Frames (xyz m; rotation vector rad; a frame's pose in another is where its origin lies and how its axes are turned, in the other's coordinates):
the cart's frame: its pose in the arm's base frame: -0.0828 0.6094 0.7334 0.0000 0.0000 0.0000
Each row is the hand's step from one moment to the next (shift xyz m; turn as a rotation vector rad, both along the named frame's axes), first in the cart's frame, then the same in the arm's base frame.
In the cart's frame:
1: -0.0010 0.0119 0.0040 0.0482 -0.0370 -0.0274
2: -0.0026 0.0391 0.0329 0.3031 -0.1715 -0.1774
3: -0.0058 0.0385 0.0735 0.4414 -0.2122 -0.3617
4: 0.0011 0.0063 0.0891 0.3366 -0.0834 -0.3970
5: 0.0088 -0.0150 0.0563 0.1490 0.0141 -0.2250
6: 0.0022 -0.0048 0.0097 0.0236 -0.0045 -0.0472
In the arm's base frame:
1: -0.0010 0.0119 0.0040 0.0482 -0.0370 -0.0274
2: -0.0026 0.0391 0.0329 0.3031 -0.1715 -0.1774
3: -0.0058 0.0385 0.0735 0.4414 -0.2122 -0.3617
4: 0.0011 0.0063 0.0891 0.3366 -0.0834 -0.3970
5: 0.0088 -0.0150 0.0563 0.1490 0.0141 -0.2250
6: 0.0022 -0.0048 0.0097 0.0236 -0.0045 -0.0472

